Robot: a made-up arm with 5 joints. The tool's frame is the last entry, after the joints.
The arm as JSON. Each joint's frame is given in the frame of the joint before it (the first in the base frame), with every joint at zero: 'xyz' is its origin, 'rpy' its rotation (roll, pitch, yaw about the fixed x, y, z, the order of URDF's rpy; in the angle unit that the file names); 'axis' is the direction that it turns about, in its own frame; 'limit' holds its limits. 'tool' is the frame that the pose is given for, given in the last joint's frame.
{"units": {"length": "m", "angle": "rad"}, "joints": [
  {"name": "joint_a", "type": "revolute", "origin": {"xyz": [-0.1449, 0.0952, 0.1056], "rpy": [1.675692, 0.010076, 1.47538]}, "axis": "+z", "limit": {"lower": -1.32, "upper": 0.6}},
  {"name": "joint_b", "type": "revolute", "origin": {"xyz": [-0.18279, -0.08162, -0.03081], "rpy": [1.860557, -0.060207, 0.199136]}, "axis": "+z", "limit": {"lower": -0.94, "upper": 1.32}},
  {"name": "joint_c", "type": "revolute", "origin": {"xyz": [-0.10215, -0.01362, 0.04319], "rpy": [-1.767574, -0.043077, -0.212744]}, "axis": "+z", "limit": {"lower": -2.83, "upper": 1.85}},
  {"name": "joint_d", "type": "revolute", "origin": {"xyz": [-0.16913, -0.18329, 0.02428], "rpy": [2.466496, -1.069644, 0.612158]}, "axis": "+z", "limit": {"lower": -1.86, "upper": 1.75}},
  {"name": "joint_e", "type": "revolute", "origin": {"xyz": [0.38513, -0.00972, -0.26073], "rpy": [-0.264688, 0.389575, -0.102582]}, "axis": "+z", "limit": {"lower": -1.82, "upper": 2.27}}
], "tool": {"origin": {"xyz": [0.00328, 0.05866, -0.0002], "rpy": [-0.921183, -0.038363, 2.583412]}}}
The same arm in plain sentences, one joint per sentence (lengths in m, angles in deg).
The arm has five revolute joints in a row. What follows holds with every joint at zero, and every direction is one of the base frame's. The first joint is mounted 0.1449 m along -x and 0.0952 m along +y and 0.1056 m along +z from the base frame's origin and rotates about the direction (0.989879, -0.095798, -0.104698), from -75.63 to 34.38 deg. The second joint is mounted 0.0565 m along -x and 0.179 m along -y and 0.0761 m along -z from the first joint and rotates about the direction (-0.3611, 0.2328, -0.903001), from -53.86 to 75.63 deg. The third joint is mounted 0.0458 m along -x and 0.0876 m along -y and 0.0521 m along -z from the second joint and rotates about the direction (0.984565, 0.075297, -0.157994), from -162.15 to 106 deg. The fourth joint is mounted 0.0007 m along -x and 0.1246 m along -y and 0.2174 m along -z from the third joint and rotates about the direction (-0.425578, 0.892854, 0.147292), from -106.57 to 100.27 deg. The fifth joint is mounted 0.4544 m along +x and 0.0842 m along -y and 0.0532 m along +z from the fourth joint and rotates about +y, from -104.28 to 130.06 deg. The tool frame, which is the frame that the pose is given for, is mounted 0.0168 m along +x and 0.0002 m along -y and 0.0563 m along -z from the fifth joint; its axes are the base frame's turned by roll 34.99, pitch 45.35 and yaw 176.87 deg (as in URDF: about the fixed x, then y, then z).
